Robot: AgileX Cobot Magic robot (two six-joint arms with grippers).
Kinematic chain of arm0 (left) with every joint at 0, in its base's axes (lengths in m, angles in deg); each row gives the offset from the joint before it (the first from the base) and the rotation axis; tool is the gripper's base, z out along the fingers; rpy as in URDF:
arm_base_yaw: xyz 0 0 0.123 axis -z
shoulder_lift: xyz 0 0 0 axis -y
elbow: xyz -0.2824 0 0.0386 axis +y
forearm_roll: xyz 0.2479 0 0.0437 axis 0.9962 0 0.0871
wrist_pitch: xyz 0 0 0 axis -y
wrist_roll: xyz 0.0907 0 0.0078 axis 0.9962 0 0.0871
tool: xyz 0 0 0 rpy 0 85 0
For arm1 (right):
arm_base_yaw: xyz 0 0 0.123 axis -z
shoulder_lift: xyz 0 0 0 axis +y
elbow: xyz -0.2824 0 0.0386 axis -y
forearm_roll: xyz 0.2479 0 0.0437 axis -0.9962 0 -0.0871
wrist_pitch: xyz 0 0 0 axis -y
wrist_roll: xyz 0.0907 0 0.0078 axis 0.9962 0 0.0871
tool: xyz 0 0 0 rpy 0 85 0
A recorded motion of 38 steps. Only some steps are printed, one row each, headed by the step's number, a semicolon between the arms.
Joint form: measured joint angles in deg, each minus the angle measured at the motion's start. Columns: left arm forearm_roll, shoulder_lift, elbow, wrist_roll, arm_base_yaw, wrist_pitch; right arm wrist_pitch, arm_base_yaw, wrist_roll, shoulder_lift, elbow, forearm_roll.
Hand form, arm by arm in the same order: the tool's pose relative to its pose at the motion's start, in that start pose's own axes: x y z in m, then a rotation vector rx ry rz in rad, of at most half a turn. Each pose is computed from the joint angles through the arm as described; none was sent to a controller.
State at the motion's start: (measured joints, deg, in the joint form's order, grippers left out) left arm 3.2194 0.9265 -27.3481 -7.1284 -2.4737 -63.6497; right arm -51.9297 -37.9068 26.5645 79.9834 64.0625 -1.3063
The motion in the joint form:
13: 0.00 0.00 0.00 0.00 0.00 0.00; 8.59 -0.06 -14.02 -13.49 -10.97 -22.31
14: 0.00 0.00 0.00 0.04 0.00 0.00; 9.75 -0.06 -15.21 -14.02 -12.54 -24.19
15: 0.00 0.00 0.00 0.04 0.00 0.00; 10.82 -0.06 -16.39 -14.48 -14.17 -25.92
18: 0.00 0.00 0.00 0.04 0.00 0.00; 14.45 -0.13 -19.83 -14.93 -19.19 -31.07
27: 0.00 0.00 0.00 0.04 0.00 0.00; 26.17 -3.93 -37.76 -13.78 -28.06 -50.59
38: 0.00 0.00 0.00 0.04 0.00 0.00; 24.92 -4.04 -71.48 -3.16 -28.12 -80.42
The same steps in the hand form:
13: 0.0000 0.0000 0.0000 0.0000 0.0000 0.0000; 0.0442 0.0045 -0.0358 -0.3411 -0.0810 0.0126
14: 0.0000 0.0000 0.0000 0.0000 0.0000 0.0007; 0.0486 0.0036 -0.0329 -0.3585 -0.0799 0.0203
15: 0.0000 0.0000 0.0000 0.0000 0.0000 0.0007; 0.0532 0.0024 -0.0294 -0.3720 -0.0765 0.0273
18: 0.0000 0.0000 0.0000 0.0000 0.0000 0.0007; 0.0662 -0.0018 -0.0142 -0.3989 -0.0604 0.0578
27: 0.0000 0.0000 0.0000 0.0000 0.0000 0.0007; 0.0888 0.0040 0.0150 -0.5012 -0.0989 0.0560
38: 0.0000 0.0000 0.0000 0.0000 0.0000 0.0007; 0.0823 0.0205 0.0533 -0.6106 -0.0655 -0.0078

